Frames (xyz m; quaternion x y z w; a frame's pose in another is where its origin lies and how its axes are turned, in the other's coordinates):
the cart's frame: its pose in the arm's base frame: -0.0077 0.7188 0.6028 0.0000 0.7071 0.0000 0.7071
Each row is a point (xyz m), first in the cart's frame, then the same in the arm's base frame.
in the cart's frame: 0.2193 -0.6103 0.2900
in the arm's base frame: 0.2823 0.1085 0.3835
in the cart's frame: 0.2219 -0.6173 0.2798
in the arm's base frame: 0.2721 0.1015 0.3809
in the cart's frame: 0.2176 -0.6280 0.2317
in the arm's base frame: 0.2240 0.0908 0.3852
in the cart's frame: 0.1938 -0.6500 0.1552
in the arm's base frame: 0.1475 0.0688 0.4090
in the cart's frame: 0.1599 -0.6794 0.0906
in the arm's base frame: 0.0829 0.0394 0.4429
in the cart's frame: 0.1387 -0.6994 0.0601
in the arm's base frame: 0.0524 0.0194 0.4641
